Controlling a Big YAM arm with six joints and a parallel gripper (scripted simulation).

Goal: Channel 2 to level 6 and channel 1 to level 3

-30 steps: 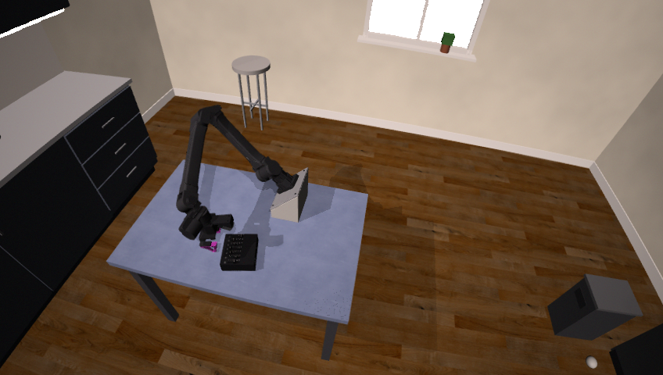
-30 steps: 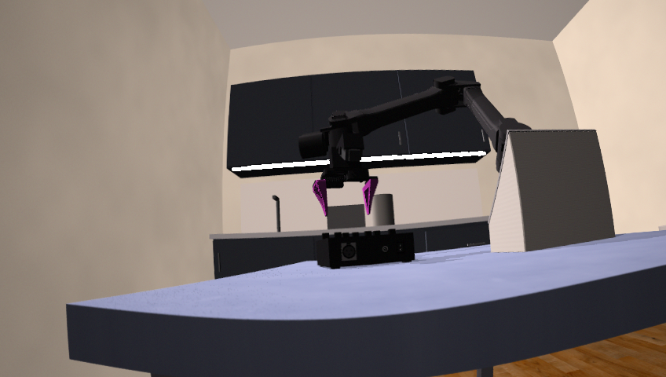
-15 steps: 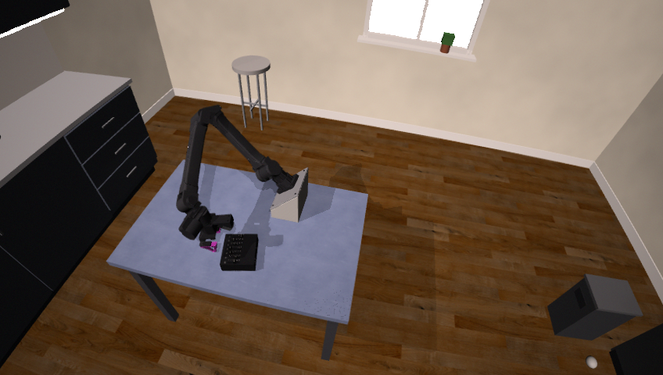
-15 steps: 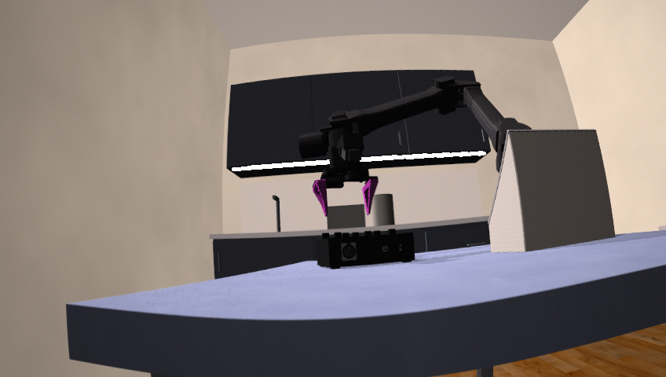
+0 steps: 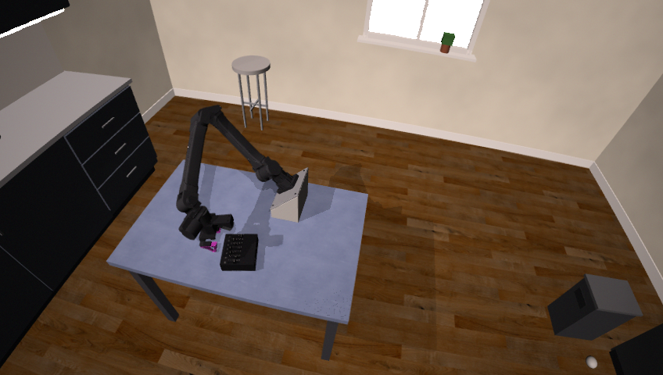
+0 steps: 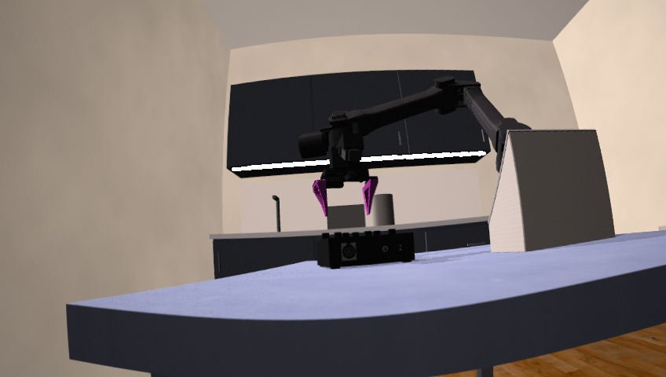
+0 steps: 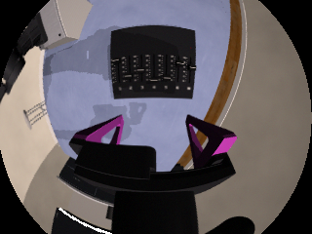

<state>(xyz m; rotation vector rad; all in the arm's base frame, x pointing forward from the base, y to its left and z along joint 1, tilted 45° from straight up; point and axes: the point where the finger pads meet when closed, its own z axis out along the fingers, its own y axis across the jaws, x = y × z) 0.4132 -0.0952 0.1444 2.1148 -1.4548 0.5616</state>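
Right now the fader is 9 cm behind my hand, 6 cm to the left of it and 5 cm below it.
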